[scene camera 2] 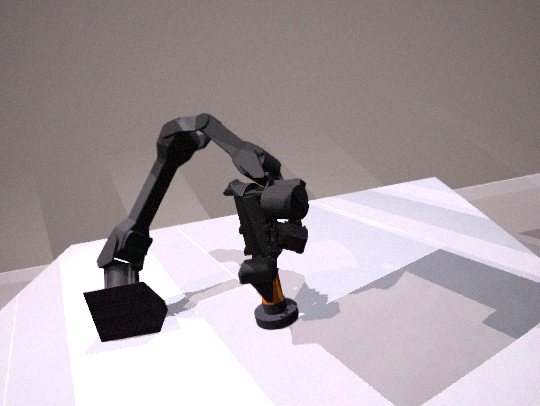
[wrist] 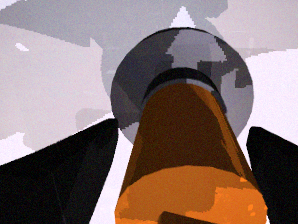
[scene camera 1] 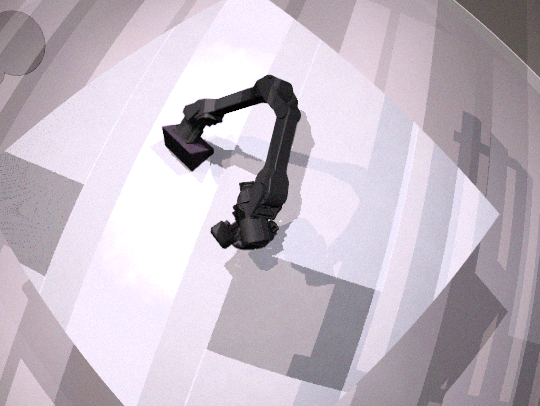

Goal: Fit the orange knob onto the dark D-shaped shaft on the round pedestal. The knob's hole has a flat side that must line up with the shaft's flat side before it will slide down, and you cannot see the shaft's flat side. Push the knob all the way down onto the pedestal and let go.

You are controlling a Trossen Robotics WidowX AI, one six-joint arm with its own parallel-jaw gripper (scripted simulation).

Labels:
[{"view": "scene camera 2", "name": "my gripper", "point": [272, 293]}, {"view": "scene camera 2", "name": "dark round pedestal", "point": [283, 314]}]

